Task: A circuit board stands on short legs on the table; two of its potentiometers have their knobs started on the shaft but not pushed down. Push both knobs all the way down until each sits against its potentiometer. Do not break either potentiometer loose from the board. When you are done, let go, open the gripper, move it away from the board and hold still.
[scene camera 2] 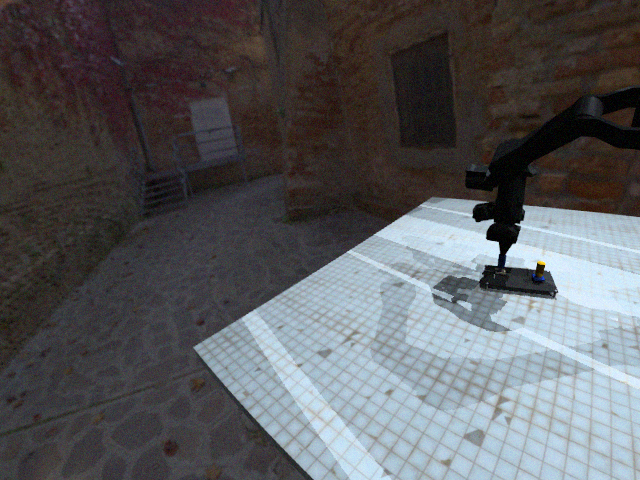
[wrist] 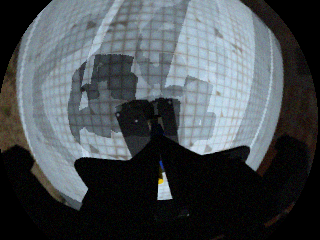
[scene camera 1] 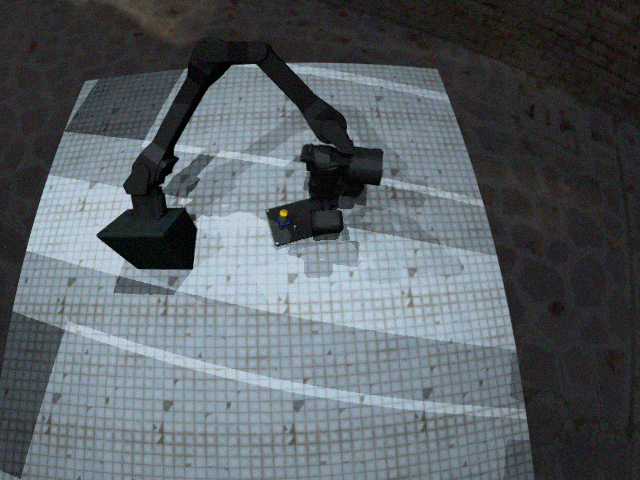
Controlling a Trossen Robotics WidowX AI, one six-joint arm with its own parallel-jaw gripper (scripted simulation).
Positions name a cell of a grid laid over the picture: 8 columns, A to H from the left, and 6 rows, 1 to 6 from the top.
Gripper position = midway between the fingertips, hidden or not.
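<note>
Here is my gripper (scene camera 1: E3). I find the same gripper (scene camera 2: G4) from elsewhere, and the gripper (wrist: D4) is visible to me too.
</note>
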